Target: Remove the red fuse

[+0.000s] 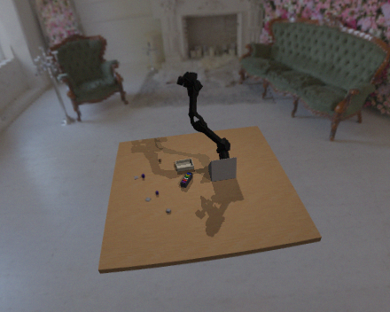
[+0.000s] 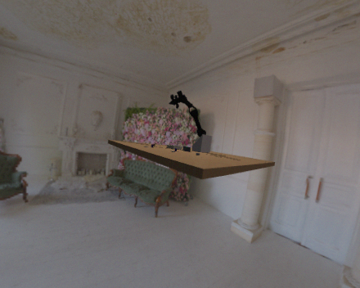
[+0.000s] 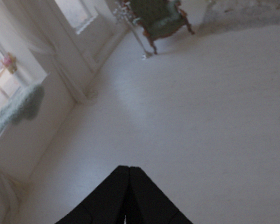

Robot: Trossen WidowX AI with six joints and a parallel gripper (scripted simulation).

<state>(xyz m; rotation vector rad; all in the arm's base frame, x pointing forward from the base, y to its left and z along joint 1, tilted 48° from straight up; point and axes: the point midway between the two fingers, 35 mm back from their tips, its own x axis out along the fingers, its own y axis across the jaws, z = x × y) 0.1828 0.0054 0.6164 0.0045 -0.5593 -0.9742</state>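
The red fuse is 52 cm to the left of my gripper tip, 52 cm below it and 7 cm ahead of it. The rest, counted from my gripper tip: green fuse 52 cm below, 48 cm to the left, 5 cm ahead; yellow fuse 52 cm below, 47 cm to the left, 4 cm ahead; white fuse 52 cm below, 50 cm to the left, 6 cm ahead.
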